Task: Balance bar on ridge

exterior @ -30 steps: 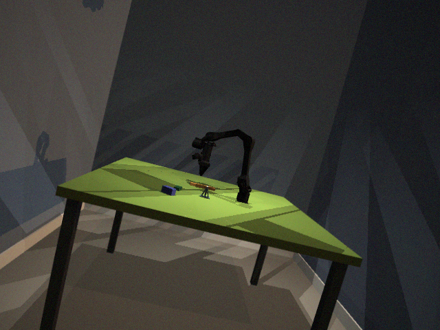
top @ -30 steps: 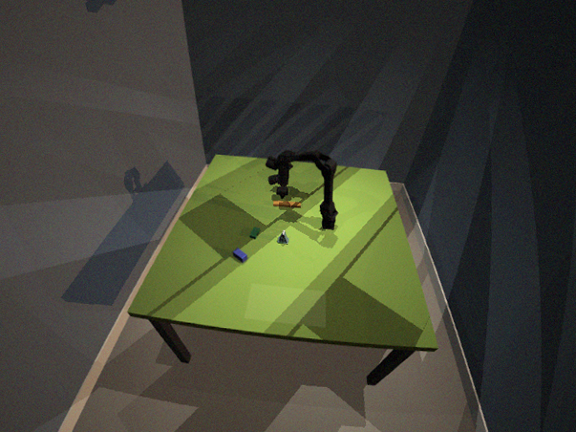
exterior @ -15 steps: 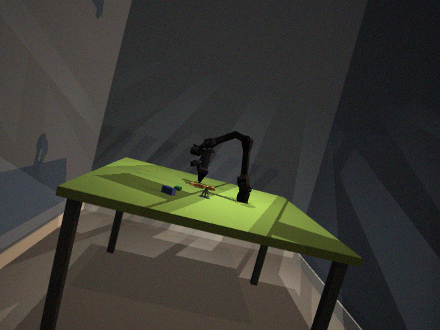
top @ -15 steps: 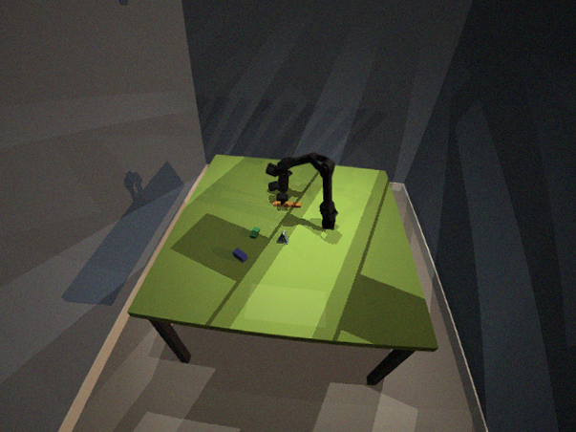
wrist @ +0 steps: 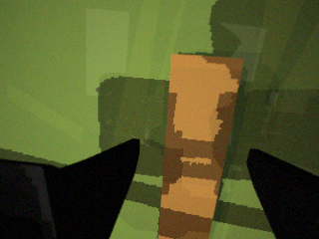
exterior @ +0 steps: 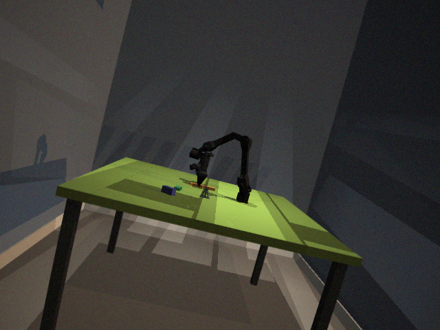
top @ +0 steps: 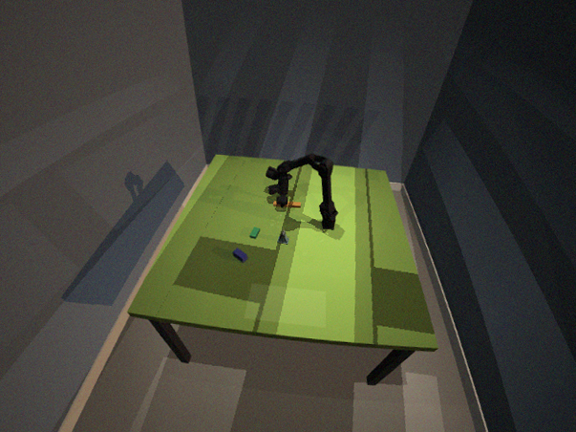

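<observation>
The bar lies 30 mm behind my gripper tip. The rest, counted from my gripper tip: blue block (430 mm to the left, 160 mm ahead, 10 mm above); green block (260 mm to the left, 120 mm ahead).
</observation>
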